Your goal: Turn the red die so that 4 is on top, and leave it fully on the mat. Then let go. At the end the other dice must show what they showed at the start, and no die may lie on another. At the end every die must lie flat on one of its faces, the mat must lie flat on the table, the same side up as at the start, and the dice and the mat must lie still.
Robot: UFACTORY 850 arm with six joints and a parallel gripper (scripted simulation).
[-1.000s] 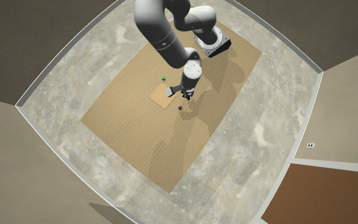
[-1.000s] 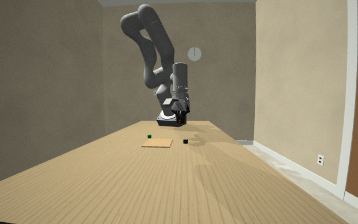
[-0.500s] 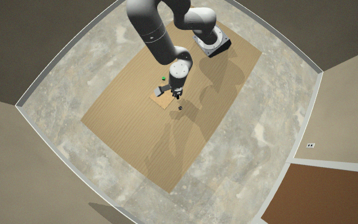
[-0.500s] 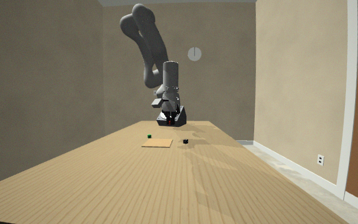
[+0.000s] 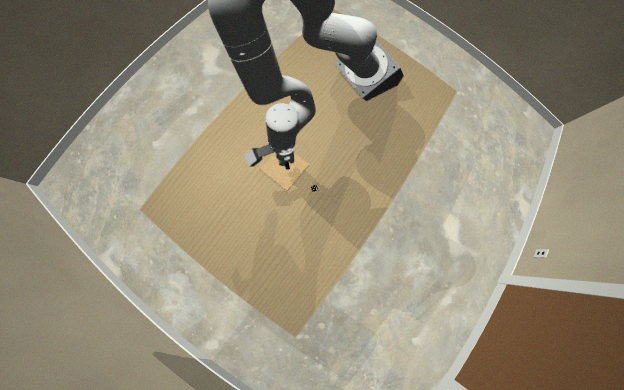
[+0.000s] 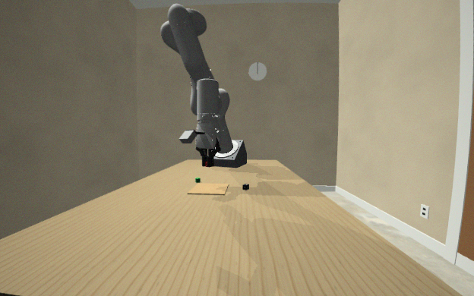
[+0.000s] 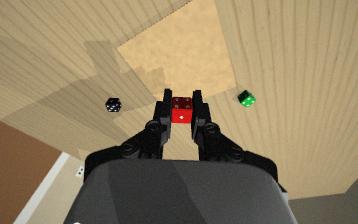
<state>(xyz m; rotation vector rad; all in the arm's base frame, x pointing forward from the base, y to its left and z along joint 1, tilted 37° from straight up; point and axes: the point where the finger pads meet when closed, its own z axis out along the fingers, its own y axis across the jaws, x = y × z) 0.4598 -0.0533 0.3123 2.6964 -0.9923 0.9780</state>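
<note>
Right now my hand is 1 cm above the red die. From my hand the other things lie so: black die: 3 cm ahead, 15 cm to the left, 11 cm below; then green die: 12 cm behind, 4 cm to the right, 11 cm below; then tan mat: 1 cm behind, 1 cm to the left, 11 cm below.
</note>
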